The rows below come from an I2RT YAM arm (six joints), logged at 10 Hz.
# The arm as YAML. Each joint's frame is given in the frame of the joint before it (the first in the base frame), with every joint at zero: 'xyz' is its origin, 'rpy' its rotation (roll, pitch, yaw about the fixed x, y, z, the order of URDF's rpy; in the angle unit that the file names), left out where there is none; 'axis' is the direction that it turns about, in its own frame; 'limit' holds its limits. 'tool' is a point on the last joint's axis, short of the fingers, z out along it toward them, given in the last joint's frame.
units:
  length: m
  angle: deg
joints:
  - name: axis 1
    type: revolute
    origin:
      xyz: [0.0, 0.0, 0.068]
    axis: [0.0, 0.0, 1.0]
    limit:
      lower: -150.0
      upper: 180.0
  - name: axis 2
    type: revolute
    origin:
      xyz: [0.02, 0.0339, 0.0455]
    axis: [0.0, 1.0, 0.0]
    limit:
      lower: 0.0
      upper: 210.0
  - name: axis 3
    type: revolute
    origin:
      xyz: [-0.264, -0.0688, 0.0]
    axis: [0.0, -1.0, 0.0]
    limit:
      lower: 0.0
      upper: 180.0
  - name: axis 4
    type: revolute
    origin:
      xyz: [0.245, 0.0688, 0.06]
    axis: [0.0, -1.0, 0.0]
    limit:
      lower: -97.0
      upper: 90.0
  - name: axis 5
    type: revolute
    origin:
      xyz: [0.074, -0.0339, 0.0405]
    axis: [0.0, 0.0, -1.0]
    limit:
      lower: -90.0
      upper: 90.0
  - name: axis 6
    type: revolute
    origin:
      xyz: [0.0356, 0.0, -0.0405]
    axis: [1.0, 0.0, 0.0]
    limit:
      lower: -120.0
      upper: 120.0
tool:
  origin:
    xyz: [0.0, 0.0, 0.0]
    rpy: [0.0, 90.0, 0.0]
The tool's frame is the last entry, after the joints.
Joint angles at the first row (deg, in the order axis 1, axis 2, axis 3, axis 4, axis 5, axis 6):
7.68 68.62 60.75 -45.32 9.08 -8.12
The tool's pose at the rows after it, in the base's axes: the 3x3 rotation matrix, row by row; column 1 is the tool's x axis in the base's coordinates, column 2 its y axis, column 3 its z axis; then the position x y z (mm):
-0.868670 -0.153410 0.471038; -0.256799 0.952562 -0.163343; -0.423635 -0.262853 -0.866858; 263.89 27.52 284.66
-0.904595 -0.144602 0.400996; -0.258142 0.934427 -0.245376; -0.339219 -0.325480 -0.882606; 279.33 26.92 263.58
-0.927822 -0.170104 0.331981; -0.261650 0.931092 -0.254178; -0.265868 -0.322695 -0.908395; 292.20 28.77 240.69
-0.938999 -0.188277 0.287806; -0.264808 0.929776 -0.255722; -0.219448 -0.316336 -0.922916; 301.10 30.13 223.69
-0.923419 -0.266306 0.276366; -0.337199 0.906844 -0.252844; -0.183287 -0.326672 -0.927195; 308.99 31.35 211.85
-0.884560 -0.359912 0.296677; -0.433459 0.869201 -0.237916; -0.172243 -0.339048 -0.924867; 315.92 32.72 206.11
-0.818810 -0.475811 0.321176; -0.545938 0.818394 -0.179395; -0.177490 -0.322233 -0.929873; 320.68 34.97 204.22
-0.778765 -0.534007 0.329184; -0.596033 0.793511 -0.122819; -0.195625 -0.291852 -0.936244; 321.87 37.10 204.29
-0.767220 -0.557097 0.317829; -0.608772 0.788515 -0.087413; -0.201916 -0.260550 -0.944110; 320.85 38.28 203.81
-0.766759 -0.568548 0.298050; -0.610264 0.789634 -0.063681; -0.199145 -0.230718 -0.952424; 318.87 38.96 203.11
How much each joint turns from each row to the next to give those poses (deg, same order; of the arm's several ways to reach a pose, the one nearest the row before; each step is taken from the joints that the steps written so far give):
0.00 9.03 5.40 -6.01 3.91 -0.04
-0.02 5.22 0.22 0.28 4.27 0.02
0.02 4.98 0.00 0.53 -0.03 0.00
0.00 3.61 0.02 0.81 -0.26 -0.09
0.00 2.54 0.00 1.83 -0.26 -4.48
0.00 1.33 -0.02 2.67 -0.72 -6.19
-0.06 0.50 0.00 2.25 -3.26 -7.43
0.00 0.00 0.00 0.74 -3.21 -3.30
0.00 0.00 0.00 -0.50 -2.12 -0.76
0.00 0.00 0.00 -1.05 -1.51 0.00

